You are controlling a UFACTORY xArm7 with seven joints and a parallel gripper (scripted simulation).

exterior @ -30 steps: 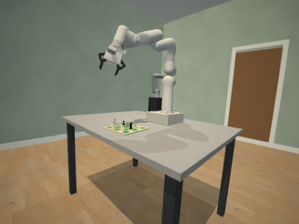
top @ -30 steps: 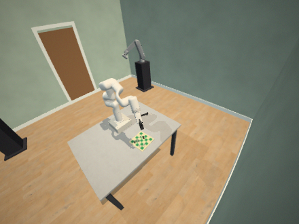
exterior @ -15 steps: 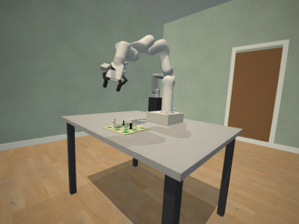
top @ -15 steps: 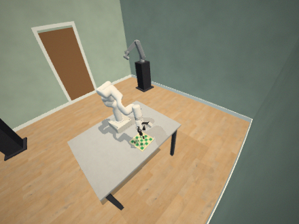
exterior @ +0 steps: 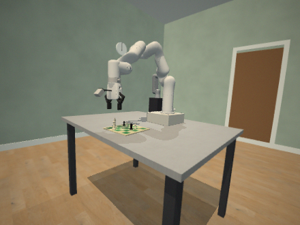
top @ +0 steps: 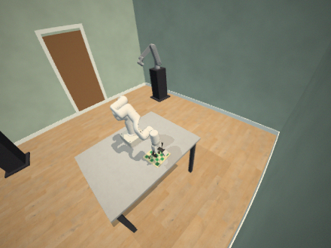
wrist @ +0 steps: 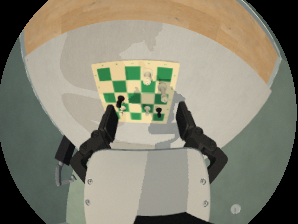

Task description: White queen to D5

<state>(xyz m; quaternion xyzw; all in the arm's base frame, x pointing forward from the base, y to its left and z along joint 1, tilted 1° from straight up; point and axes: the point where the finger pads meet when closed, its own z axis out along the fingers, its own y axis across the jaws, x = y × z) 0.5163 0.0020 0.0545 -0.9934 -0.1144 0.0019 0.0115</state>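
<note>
Right now my hand is 11 cm above the white chess piece. The rest, counted from my hand: chessboard 14 cm below, 8 cm behind, 3 cm to the left; then black piece 12 cm below, 11 cm behind, 5 cm to the right.
</note>
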